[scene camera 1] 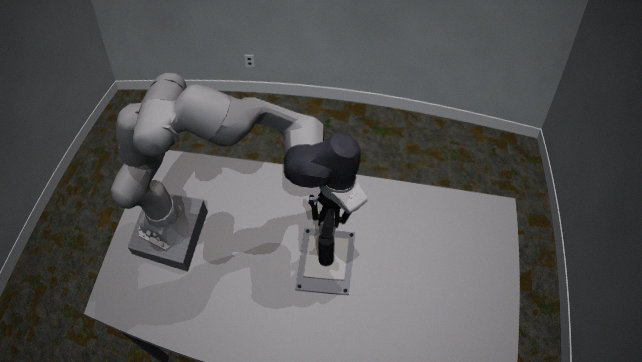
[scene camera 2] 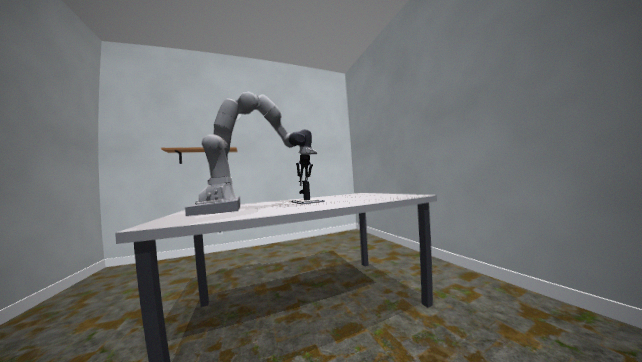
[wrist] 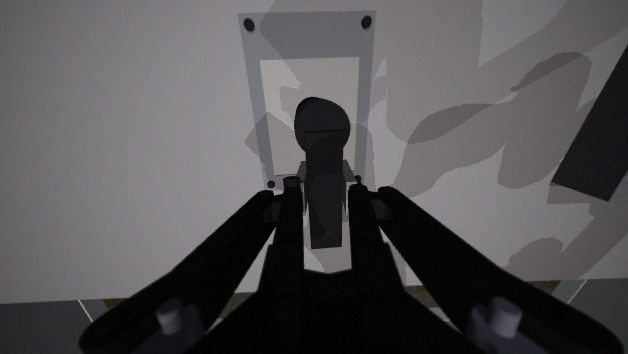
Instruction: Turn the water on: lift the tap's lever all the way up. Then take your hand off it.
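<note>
The black tap (scene camera 1: 326, 256) (scene camera 2: 306, 192) (wrist: 322, 115) stands upright on a grey plate with a pale centre panel (scene camera 1: 322, 286) (wrist: 306, 37). Its lever (scene camera 1: 328, 231) (wrist: 326, 210) is a dark flat bar that runs from the round top of the tap towards my gripper's palm in the wrist view. My gripper (scene camera 1: 328, 222) (scene camera 2: 304, 182) (wrist: 324, 172) points down over the tap and is shut on the lever, with one finger on each side of the bar. The fingers partly hide the lever in the scene views, and its exact tilt is hard to tell.
The plate lies on the white table (scene camera 1: 425, 260) (scene camera 2: 380, 200) (wrist: 125, 125). My arm's base block (scene camera 1: 167, 257) (scene camera 2: 212, 206) (wrist: 595, 135) stands at the table's left part in the scene views. A wooden shelf (scene camera 2: 187, 149) hangs on the wall behind the arm.
</note>
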